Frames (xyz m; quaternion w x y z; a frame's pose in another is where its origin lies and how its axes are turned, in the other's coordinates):
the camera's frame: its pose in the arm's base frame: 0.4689 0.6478 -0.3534 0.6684 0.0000 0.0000 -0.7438
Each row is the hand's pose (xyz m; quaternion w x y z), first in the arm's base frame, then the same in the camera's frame.
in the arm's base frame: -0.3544 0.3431 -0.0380 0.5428 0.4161 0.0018 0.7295
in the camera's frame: 0.3906 -0.7862 0.3154 0.1798 -0.2768 -0.3107 -0.8914
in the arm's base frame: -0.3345 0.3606 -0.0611 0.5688 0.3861 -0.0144 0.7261
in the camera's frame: 0.3711 -0.7683 0.2923 0.1599 -0.2688 -0.2776 -0.9084
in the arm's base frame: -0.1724 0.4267 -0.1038 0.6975 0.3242 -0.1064 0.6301
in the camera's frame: 0.2881 -0.6141 0.2496 0.0025 -0.2958 -0.1700 -0.9400
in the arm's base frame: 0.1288 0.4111 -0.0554 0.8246 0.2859 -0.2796 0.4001
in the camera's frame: 0.2716 -0.3130 0.2980 0.2536 0.3991 0.0258 0.8808
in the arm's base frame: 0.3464 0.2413 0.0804 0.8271 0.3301 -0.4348 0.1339
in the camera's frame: 0.4172 -0.0785 0.4338 0.4532 0.5440 -0.0451 0.7047
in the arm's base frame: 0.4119 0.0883 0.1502 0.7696 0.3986 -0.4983 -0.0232
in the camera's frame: 0.5624 0.0029 0.5036 0.5317 0.6371 -0.0366 0.5569
